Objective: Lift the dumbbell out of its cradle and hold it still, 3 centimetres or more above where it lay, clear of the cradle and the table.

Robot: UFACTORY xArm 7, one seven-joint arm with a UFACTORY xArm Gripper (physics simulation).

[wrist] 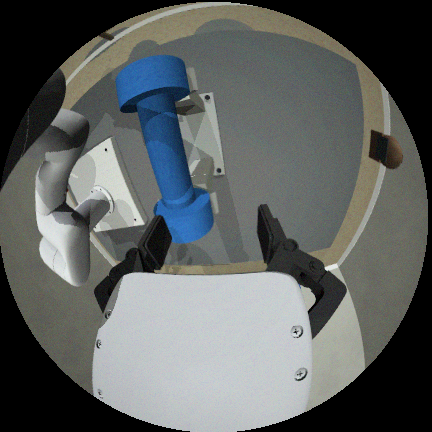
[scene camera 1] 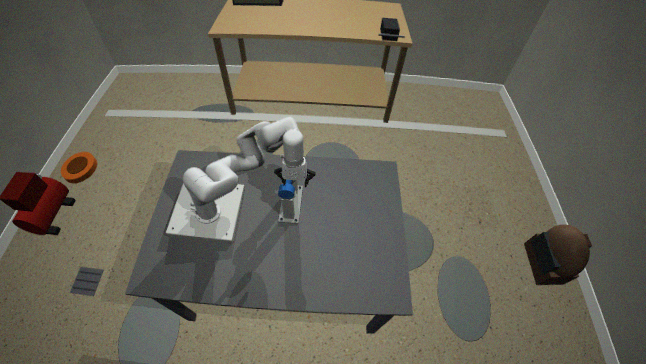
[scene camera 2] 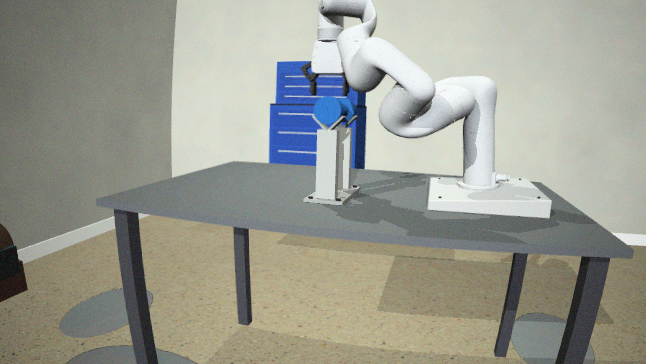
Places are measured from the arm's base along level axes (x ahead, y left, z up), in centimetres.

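Where they show: gripper, fingertip midpoint: (wrist: 209,222) (scene camera 1: 295,183) (scene camera 2: 329,95); arm's base at its link origin: (wrist: 101,200) (scene camera 1: 208,212) (scene camera 2: 478,185).
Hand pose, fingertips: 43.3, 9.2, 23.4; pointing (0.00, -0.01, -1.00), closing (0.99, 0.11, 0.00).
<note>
Things, the pixels of their centre, and the offset from my fingertips, as dx, dy, dz. Level surfaces: height alone.
- blue dumbbell at the middle of its body: (wrist: 166,152) (scene camera 2: 336,110) (scene camera 1: 288,177) -4.5, +5.7, -4.1
- pale cradle at the middle of its body: (wrist: 190,139) (scene camera 2: 335,155) (scene camera 1: 290,192) -4.5, +5.7, -16.3
- grey table at its surface level: dz -27.2
The blue dumbbell (scene camera 1: 286,190) (scene camera 2: 328,111) (wrist: 170,150) lies level on the V-shaped tops of the pale cradle (scene camera 1: 288,209) (scene camera 2: 327,165) (wrist: 212,135), high above the grey table (scene camera 1: 350,240) (scene camera 2: 225,200) (wrist: 290,125). My gripper (scene camera 1: 295,184) (scene camera 2: 329,94) (wrist: 209,222) is open and empty, pointing down. In scene camera 2 its fingertips show a little above the dumbbell. In the wrist view the dumbbell's near end is close to the left finger, and its handle runs away to the upper left. In scene camera 1 the arm hides the far part of the dumbbell.
The arm's white base plate (scene camera 1: 175,225) (scene camera 2: 490,206) (wrist: 120,175) is bolted beside the cradle. A blue drawer cabinet (scene camera 2: 295,142) stands behind the table. A wooden workbench (scene camera 1: 310,20) stands at the back of scene camera 1. A red object (scene camera 1: 40,205) is on the floor at left.
</note>
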